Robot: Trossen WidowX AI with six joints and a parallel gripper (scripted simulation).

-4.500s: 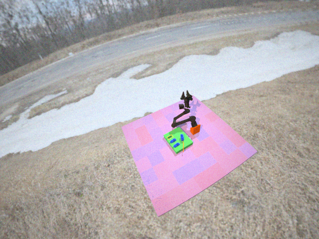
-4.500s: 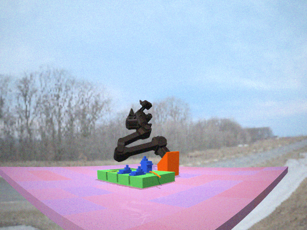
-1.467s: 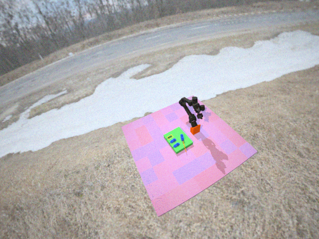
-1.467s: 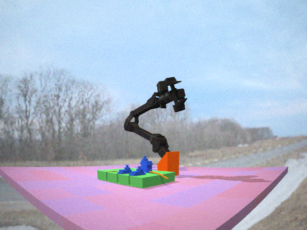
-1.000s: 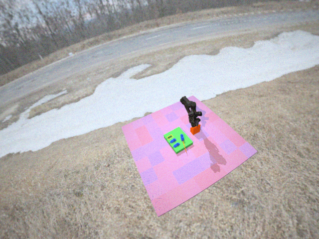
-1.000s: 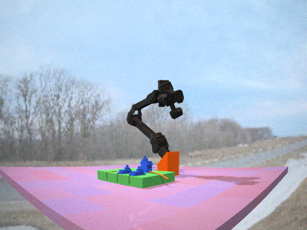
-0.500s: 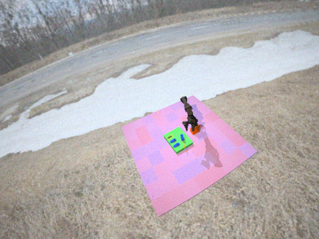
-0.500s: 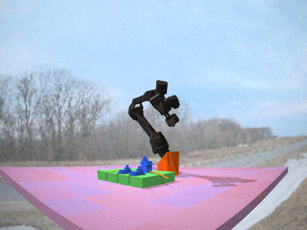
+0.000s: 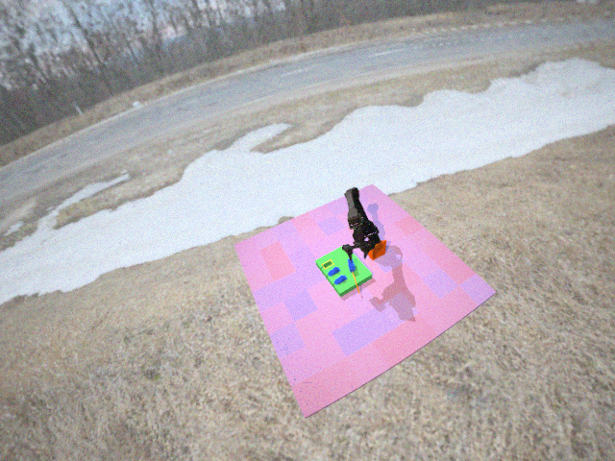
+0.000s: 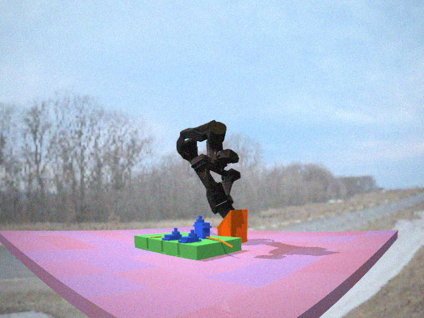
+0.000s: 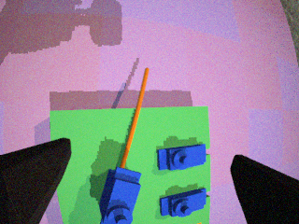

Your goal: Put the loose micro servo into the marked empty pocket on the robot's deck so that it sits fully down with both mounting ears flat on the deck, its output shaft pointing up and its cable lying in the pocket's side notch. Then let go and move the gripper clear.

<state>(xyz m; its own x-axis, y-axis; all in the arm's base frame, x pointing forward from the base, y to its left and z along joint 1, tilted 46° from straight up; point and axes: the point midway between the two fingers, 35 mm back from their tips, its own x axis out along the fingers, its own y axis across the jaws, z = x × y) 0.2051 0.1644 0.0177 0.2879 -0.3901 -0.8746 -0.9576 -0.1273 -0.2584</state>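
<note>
Right now my gripper tip is 190 mm above the green deck and 110 mm to the left of it.
</note>
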